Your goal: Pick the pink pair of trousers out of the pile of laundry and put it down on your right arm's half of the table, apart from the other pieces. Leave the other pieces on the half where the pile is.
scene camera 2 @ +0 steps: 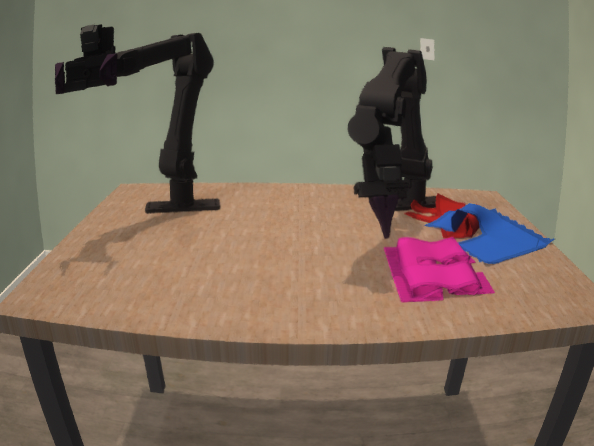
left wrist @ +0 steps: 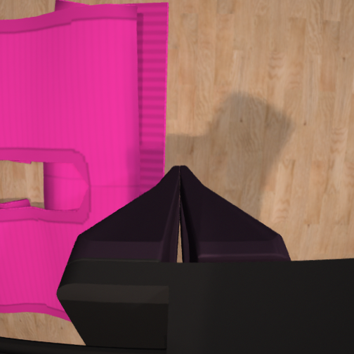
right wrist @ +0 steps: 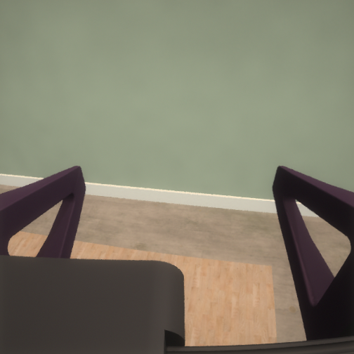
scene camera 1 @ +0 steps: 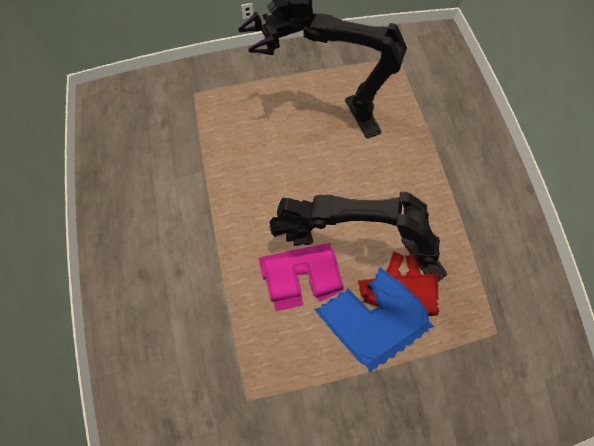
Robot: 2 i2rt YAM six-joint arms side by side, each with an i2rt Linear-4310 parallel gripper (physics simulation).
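The pink trousers (scene camera 1: 325, 270) (scene camera 2: 440, 275) (left wrist: 100, 75) lie folded over on the table, beside the blue piece and close to its corner. My left gripper (scene camera 2: 386, 235) (left wrist: 179, 176) is shut with nothing between its fingertips. It points down at the waistband edge, a little above the table, and in the left wrist view its tips are by that edge. In scene camera 1 its fingertips are hidden under the wrist. My right gripper (scene camera 1: 245, 40) (scene camera 2: 83, 75) (right wrist: 178, 176) is open and empty, raised high at the far left of scene camera 2.
A blue piece (scene camera 1: 372, 330) (scene camera 2: 500, 237) lies partly over a red piece (scene camera 1: 425, 295) (scene camera 2: 467, 227) near the left arm's base. The table (scene camera 1: 240, 200) (scene camera 2: 200, 300) carries both arms. A wall socket (scene camera 1: 247, 10) (scene camera 2: 427, 49) is on the wall.
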